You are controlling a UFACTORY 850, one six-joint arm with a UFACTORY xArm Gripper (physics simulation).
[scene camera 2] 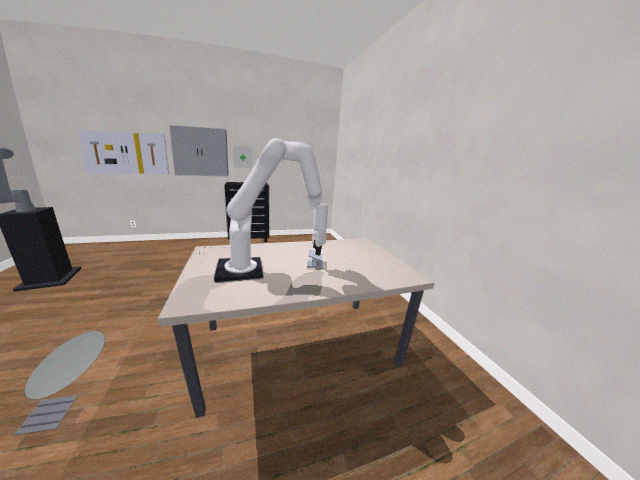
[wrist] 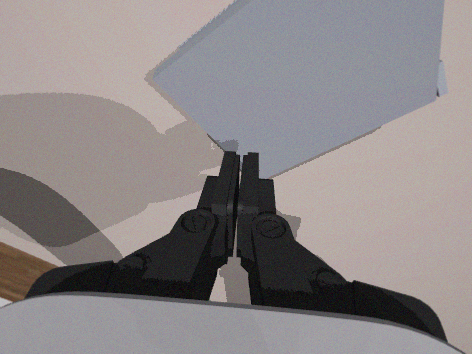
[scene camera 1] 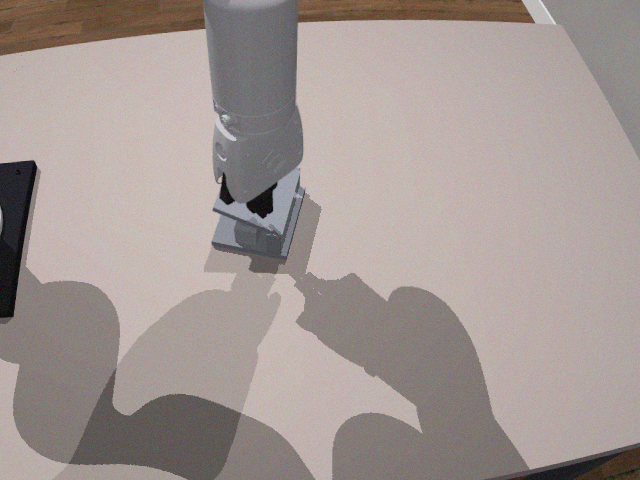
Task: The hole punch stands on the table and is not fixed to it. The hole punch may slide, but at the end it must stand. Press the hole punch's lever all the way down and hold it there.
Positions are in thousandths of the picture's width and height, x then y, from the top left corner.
Scene:
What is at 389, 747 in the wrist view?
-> My gripper.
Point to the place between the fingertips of my gripper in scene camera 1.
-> At 405, 434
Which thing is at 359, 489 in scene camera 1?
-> A hole punch base.

